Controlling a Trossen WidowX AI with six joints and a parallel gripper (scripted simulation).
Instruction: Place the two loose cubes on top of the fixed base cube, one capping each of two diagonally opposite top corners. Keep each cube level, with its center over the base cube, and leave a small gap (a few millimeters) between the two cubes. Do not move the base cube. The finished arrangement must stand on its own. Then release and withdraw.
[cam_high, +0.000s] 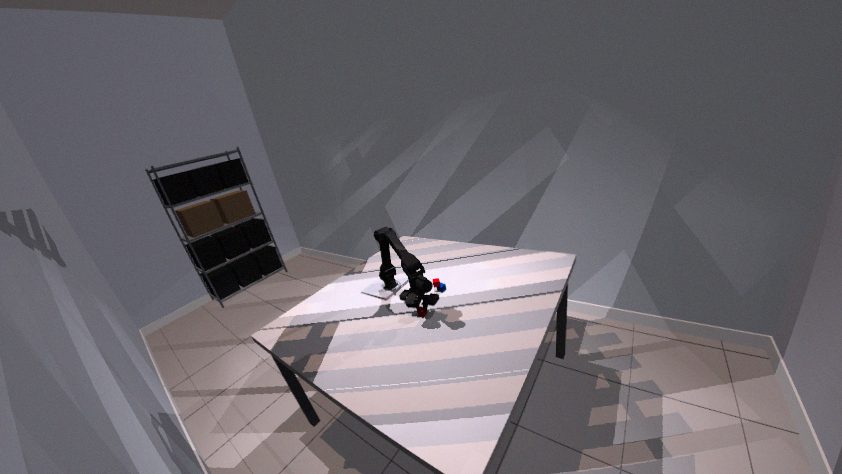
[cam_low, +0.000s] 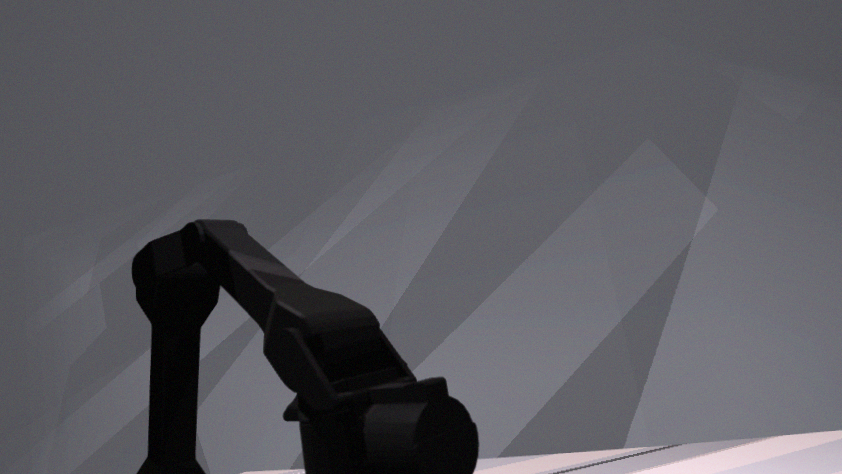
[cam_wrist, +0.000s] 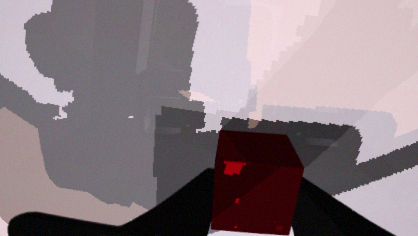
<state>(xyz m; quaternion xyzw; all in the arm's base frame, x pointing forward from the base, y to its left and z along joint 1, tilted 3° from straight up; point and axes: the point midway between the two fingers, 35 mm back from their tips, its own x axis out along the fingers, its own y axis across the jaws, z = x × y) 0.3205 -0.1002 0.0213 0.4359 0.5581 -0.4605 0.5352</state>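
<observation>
My gripper tip is now 20 cm to the right of the blue cube and 4 cm past it.
</observation>
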